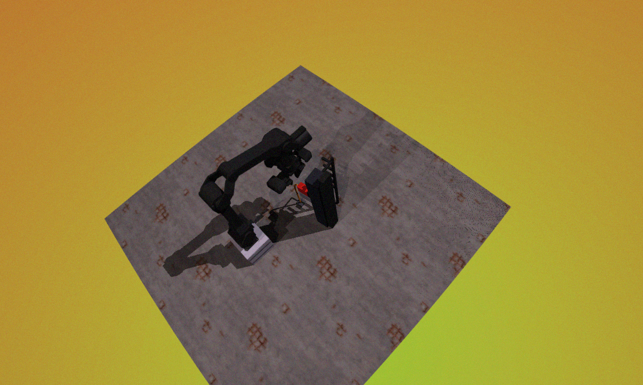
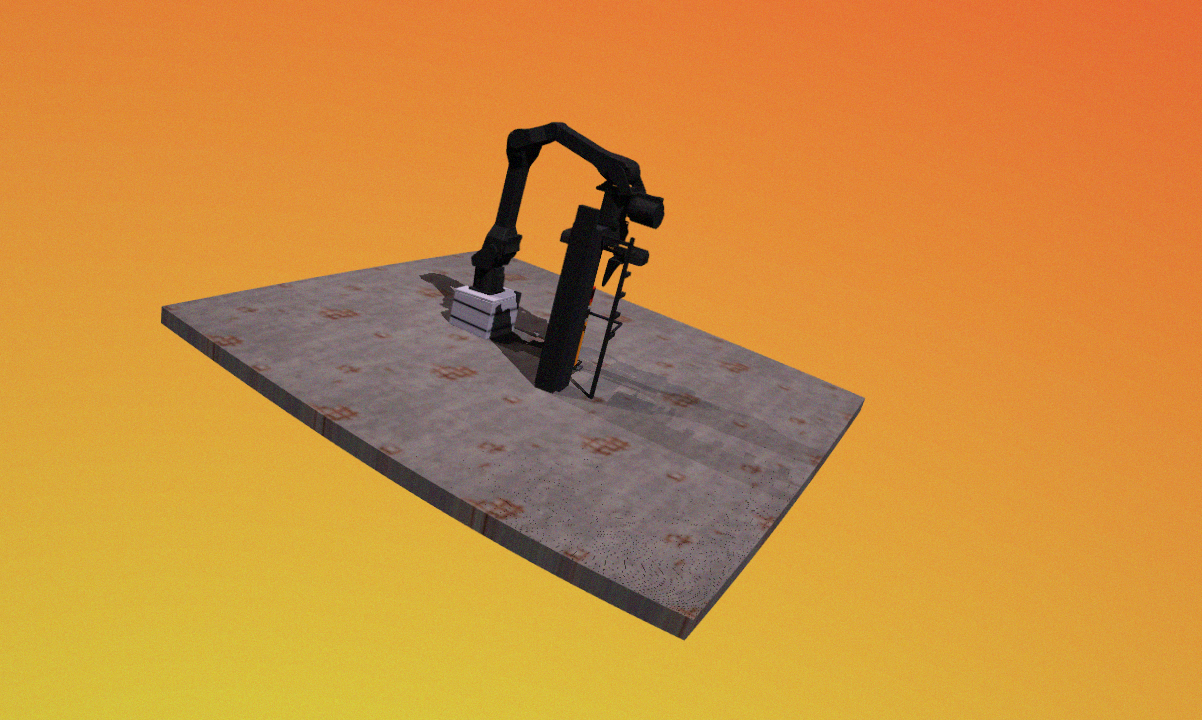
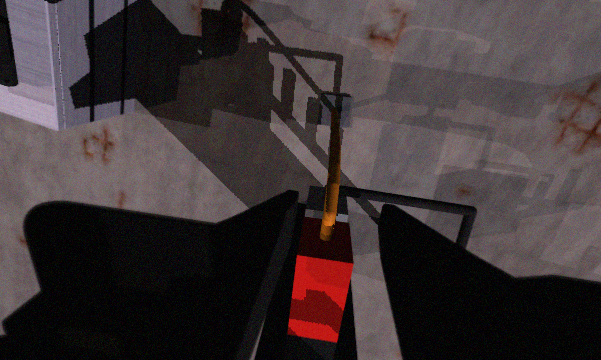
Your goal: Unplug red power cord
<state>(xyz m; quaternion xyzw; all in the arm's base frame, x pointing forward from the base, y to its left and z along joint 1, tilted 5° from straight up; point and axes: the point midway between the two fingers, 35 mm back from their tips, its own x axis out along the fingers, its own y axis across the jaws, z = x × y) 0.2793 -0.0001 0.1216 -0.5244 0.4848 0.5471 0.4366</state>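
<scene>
Now: gripper tip 10 mm short of the red plug, 70 mm to the left of it and 10 mm above it.
</scene>
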